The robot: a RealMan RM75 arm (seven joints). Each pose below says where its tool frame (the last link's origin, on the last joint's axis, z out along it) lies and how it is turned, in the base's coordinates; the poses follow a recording.
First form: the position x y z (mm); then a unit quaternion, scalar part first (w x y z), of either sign.
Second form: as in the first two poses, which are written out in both.
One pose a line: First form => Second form
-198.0 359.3 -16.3 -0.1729 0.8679 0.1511 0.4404 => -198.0 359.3 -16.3 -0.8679 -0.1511 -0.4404 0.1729
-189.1 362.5 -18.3 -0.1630 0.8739 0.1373 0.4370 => -189.1 362.5 -18.3 -0.8739 -0.1373 -0.4370 0.1630
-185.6 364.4 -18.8 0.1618 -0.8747 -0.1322 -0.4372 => -185.6 364.4 -18.8 -0.8747 -0.1322 -0.4372 0.1618
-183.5 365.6 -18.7 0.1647 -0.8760 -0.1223 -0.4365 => -183.5 365.6 -18.7 -0.8760 -0.1223 -0.4365 0.1647
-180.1 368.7 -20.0 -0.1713 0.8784 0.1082 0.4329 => -180.1 368.7 -20.0 -0.8784 -0.1082 -0.4329 0.1713
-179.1 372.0 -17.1 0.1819 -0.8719 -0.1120 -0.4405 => -179.1 372.0 -17.1 -0.8719 -0.1120 -0.4405 0.1819
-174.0 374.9 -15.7 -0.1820 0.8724 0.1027 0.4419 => -174.0 374.9 -15.7 -0.8724 -0.1027 -0.4419 0.1820
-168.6 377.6 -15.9 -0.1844 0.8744 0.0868 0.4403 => -168.6 377.6 -15.9 -0.8744 -0.0868 -0.4403 0.1844
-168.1 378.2 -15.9 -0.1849 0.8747 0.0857 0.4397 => -168.1 378.2 -15.9 -0.8747 -0.0857 -0.4397 0.1849
